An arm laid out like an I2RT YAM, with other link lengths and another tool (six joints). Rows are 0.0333 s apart.
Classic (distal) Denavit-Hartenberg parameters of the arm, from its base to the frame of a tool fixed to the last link. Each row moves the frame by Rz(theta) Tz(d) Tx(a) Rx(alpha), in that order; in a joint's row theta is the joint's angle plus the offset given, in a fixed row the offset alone. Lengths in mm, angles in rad.
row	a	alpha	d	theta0
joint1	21.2	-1.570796	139.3	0
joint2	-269.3	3.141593	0	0
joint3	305.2	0	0	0.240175
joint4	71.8	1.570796	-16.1	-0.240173
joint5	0	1.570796	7.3	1.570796
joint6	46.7	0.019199	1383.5	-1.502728
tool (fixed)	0	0	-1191.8	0
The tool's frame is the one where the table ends.
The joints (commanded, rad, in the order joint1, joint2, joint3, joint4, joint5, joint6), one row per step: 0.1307, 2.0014, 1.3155, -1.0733, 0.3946, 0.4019; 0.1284, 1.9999, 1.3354, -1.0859, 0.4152, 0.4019; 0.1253, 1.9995, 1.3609, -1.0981, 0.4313, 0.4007; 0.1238, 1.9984, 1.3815, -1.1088, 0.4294, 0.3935; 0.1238, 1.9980, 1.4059, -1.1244, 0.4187, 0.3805; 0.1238, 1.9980, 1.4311, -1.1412, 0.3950, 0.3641; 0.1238, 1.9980, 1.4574, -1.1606, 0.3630, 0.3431; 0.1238, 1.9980, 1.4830, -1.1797, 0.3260, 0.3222; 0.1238, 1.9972, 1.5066, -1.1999, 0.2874, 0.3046; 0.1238, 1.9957, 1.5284, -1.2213, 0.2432, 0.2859; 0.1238, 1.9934, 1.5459, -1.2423, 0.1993, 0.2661; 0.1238, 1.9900, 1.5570, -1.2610, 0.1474, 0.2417; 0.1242, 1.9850, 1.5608, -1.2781, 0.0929, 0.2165; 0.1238, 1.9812, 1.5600, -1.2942, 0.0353, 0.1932
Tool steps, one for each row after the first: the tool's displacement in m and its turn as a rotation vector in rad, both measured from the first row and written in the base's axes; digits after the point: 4 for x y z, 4 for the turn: 0.0051, -0.0036, 0.0082, -0.0189, -0.0113, 0.0015; 0.0118, -0.0065, 0.0171, -0.0328, -0.0264, 0.0022; 0.0167, -0.0060, 0.0229, -0.0289, -0.0341, 0.0066; 0.0214, -0.0033, 0.0284, -0.0160, -0.0366, 0.0165; 0.0256, 0.0015, 0.0327, 0.0099, -0.0356, 0.0276; 0.0293, 0.0079, 0.0365, 0.0441, -0.0309, 0.0420; 0.0325, 0.0152, 0.0398, 0.0833, -0.0260, 0.0561; 0.0346, 0.0228, 0.0432, 0.1235, -0.0205, 0.0673; 0.0355, 0.0313, 0.0462, 0.1692, -0.0126, 0.0790; 0.0352, 0.0399, 0.0487, 0.2146, -0.0021, 0.0918; 0.0333, 0.0501, 0.0496, 0.2683, 0.0124, 0.1077; 0.0296, 0.0610, 0.0494, 0.3245, 0.0301, 0.1239; 0.0243, 0.0721, 0.0480, 0.3836, 0.0507, 0.1360
